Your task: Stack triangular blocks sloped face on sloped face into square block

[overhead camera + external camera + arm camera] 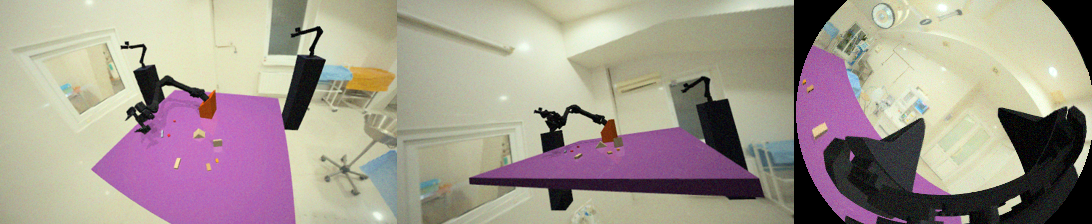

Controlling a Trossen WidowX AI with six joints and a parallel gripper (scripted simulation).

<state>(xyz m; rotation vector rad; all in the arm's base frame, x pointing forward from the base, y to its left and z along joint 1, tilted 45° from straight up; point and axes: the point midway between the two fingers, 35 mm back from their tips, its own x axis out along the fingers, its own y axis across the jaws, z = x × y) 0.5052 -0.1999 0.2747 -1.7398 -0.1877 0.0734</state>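
My gripper tip is now 27 cm past the triangular block, 31 cm to the right of it and 28 cm above it. Round my gripper tip: red bead 40 cm behind, 4 cm to the left, 30 cm below; then red bit 23 cm behind, 6 cm to the left, 30 cm below; then orange piece 6 cm behind, 47 cm to the left, 30 cm below.
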